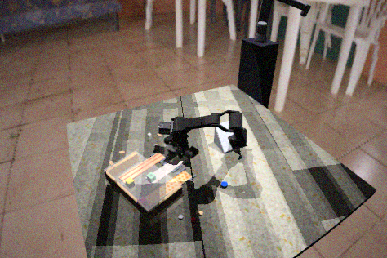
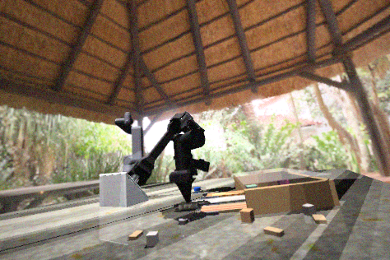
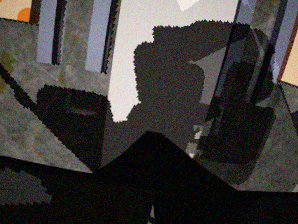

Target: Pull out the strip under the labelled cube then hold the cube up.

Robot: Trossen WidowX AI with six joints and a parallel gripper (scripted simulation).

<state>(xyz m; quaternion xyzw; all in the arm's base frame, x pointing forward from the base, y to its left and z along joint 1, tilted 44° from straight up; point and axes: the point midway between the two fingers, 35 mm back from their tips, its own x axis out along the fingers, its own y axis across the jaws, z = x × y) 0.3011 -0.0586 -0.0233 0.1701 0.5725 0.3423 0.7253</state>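
Now: the labelled cube 190 mm ahead of my gripper tip, 60 mm to the left of it and 20 mm above it. The rest, counted from my gripper tip: red disc 140 mm ahead, 350 mm to the left, 10 mm above; then blue disc 80 mm behind, 260 mm to the left.
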